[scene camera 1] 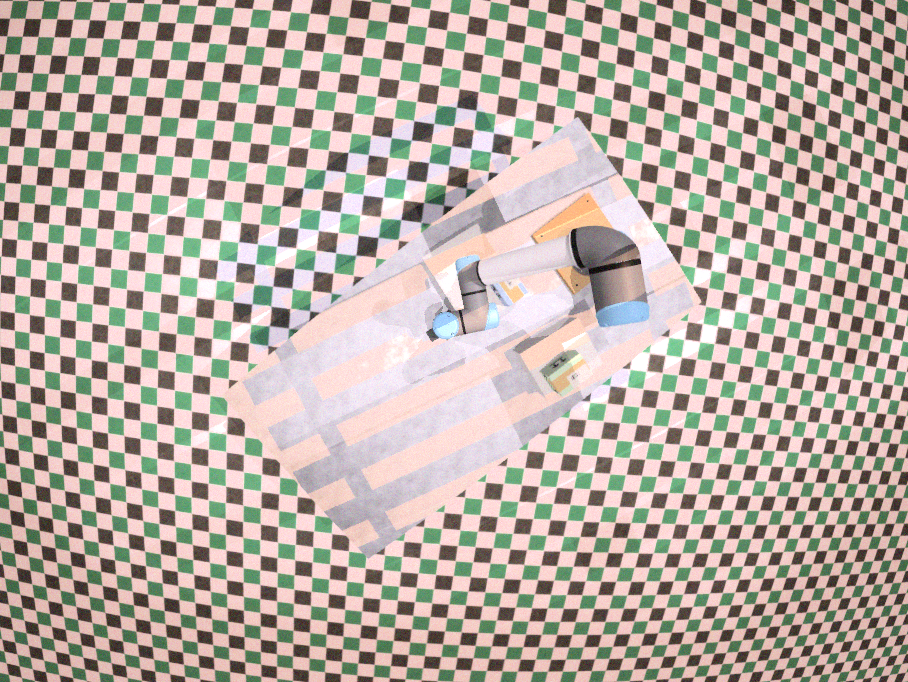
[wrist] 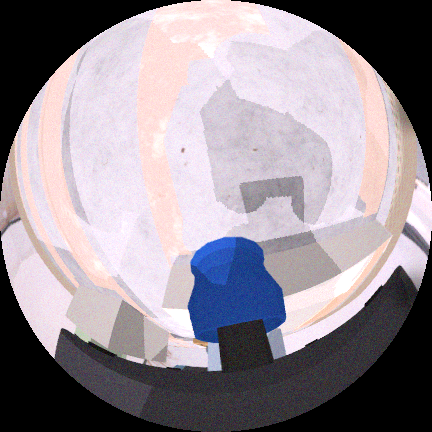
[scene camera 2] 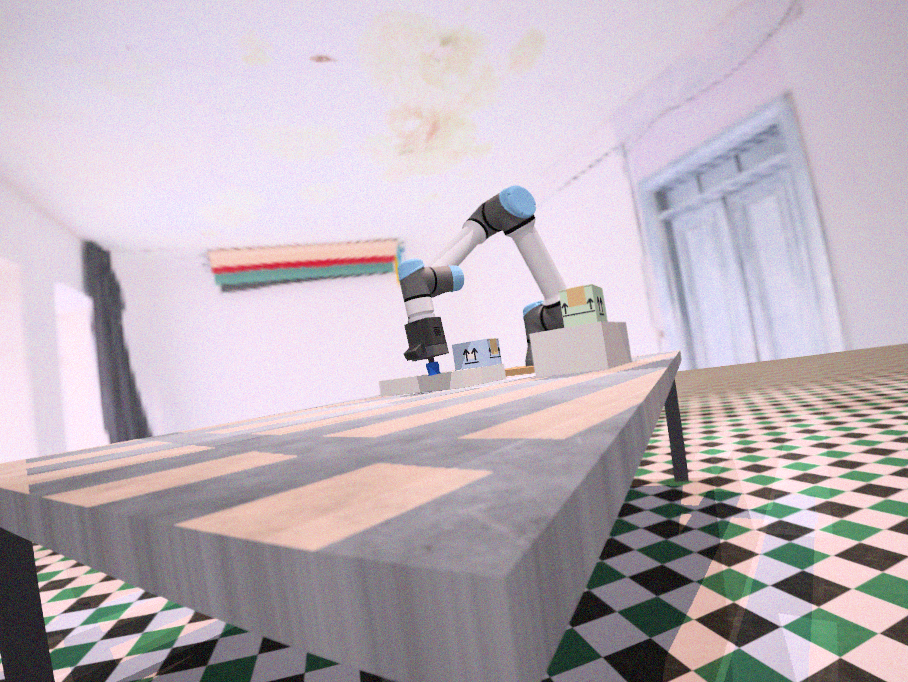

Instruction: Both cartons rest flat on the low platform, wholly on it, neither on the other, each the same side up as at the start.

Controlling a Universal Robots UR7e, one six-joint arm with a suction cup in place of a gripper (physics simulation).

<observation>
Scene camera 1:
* low platform: 441,262
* tall block: 567,334
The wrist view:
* my suction cup: 231,284
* low platform: 316,278
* tall block: 110,321
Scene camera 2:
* low platform: 463,378
</observation>
